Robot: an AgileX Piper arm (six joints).
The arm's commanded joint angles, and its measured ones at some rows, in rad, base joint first. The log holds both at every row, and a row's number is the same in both.
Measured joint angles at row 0:
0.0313, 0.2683, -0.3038, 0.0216, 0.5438, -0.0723
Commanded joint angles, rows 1 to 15:
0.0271, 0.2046, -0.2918, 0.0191, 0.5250, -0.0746
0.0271, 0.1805, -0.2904, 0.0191, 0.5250, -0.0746
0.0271, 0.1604, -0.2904, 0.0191, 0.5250, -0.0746
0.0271, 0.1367, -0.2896, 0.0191, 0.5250, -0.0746
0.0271, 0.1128, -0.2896, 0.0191, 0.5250, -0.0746
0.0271, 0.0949, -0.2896, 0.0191, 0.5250, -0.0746
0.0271, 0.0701, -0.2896, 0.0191, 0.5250, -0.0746
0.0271, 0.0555, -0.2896, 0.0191, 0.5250, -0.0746
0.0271, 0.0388, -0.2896, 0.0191, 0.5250, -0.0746
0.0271, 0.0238, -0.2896, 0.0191, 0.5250, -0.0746
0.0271, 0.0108, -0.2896, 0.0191, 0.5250, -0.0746
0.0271, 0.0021, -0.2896, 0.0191, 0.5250, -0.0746
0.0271, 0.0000, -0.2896, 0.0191, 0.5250, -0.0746
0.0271, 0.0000, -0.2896, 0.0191, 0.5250, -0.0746
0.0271, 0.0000, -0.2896, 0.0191, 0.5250, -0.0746
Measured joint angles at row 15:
0.0313, 0.0115, -0.2929, 0.0216, 0.5401, -0.0723
